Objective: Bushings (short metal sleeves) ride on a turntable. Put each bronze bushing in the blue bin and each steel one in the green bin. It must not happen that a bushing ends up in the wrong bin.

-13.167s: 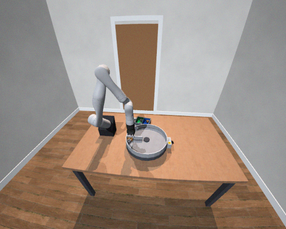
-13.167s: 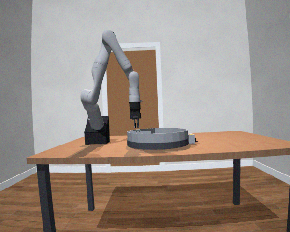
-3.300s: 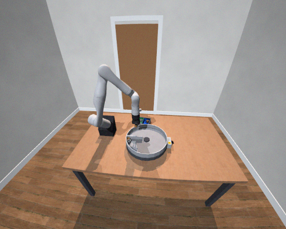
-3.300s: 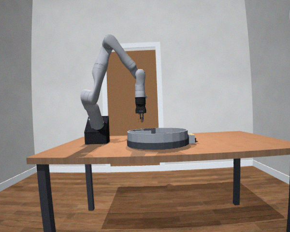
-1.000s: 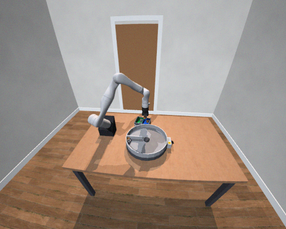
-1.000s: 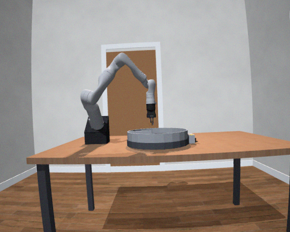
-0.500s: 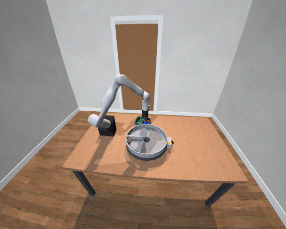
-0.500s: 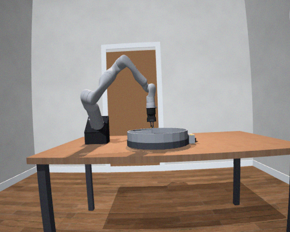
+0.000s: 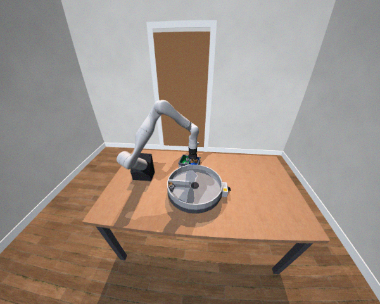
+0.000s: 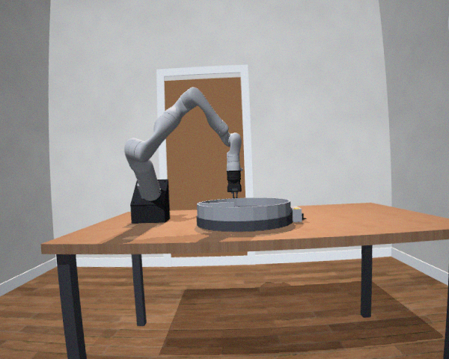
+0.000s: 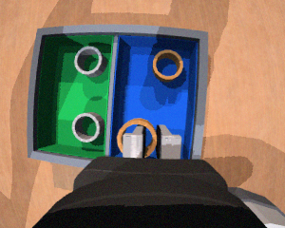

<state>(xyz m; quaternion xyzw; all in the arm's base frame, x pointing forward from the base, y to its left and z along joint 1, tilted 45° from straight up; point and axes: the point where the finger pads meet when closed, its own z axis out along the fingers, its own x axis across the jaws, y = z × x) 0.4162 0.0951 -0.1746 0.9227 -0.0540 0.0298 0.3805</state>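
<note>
Now: hand 4 cm past the blue bin, 4 cm to the right of it and 5 cm above it. Round my hand: grey turntable (4 cm ahead, 30 cm to the right, 2 cm below).
</note>
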